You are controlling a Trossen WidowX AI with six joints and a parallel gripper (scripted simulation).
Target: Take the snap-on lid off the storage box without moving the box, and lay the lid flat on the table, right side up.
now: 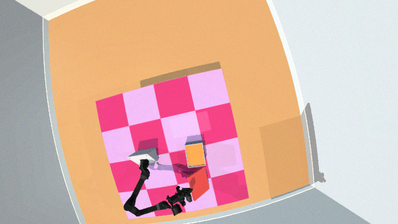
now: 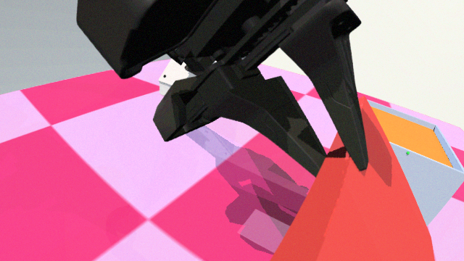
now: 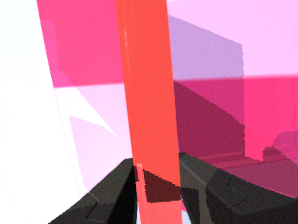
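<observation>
The red lid lies 60 mm ahead of my gripper tip, 10 mm to the left of it and 50 mm below it. Also, from my gripper tip: storage box: 50 mm ahead, 280 mm to the left, 90 mm below.
</observation>
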